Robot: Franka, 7 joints.
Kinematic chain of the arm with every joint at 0, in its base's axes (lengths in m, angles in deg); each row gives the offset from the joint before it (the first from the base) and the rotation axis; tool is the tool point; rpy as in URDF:
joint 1: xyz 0 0 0.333 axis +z
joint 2: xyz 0 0 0 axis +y
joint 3: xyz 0 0 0.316 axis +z
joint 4: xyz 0.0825 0 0 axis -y
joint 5: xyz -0.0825 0 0.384 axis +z
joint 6: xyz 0 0 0 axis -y
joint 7: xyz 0.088 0 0 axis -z
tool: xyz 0 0 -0.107 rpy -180 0 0
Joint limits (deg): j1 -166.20..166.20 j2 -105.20..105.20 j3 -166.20..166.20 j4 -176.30..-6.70 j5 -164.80..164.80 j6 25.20..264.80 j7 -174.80..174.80
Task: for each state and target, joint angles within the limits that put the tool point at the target. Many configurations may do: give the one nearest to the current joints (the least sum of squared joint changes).
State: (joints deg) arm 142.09 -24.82 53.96 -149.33 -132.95 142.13 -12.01
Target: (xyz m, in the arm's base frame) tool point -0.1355 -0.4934 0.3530
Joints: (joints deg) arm 166.20 -26.93 86.17 -133.10 -131.96 147.70 -12.01
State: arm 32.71 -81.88 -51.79 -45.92 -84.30 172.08 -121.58
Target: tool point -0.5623 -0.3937 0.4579
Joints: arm 0.93 -105.20 -71.31 -69.08 -101.62 217.52 -121.58
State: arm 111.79 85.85 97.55 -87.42 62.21 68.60 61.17
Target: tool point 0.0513 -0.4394 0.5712
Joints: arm 164.08 35.96 112.48 -121.81 58.82 82.98 61.17
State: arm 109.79 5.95 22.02 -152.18 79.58 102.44 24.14
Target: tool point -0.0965 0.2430 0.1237
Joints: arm 93.70 13.15 2.74 -163.13 77.21 110.97 24.14
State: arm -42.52 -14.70 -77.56 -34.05 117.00 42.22 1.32
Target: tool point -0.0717 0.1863 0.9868
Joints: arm -51.88 -24.52 -71.51 -7.51 122.35 32.47 1.32
